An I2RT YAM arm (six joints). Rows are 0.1 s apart.
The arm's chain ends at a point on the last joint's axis. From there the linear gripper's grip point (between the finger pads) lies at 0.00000 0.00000 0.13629 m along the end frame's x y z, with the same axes.
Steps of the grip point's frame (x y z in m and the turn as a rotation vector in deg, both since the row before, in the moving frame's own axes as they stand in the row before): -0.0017, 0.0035, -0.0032, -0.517, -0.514, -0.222; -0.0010, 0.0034, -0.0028, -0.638, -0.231, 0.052; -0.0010, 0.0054, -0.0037, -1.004, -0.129, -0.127; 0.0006, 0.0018, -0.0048, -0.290, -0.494, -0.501; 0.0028, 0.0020, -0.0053, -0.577, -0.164, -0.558; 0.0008, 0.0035, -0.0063, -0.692, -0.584, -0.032
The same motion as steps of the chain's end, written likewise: -0.0005, 0.0023, -0.0032, -0.517, -0.514, -0.222; -0.0004, 0.0019, -0.0028, -0.638, -0.231, 0.052; -0.0007, 0.0030, -0.0037, -1.004, -0.129, -0.127; 0.0018, 0.0011, -0.0048, -0.290, -0.494, -0.501; 0.0032, 0.0006, -0.0053, -0.577, -0.164, -0.558; 0.0022, 0.0019, -0.0063, -0.692, -0.584, -0.032
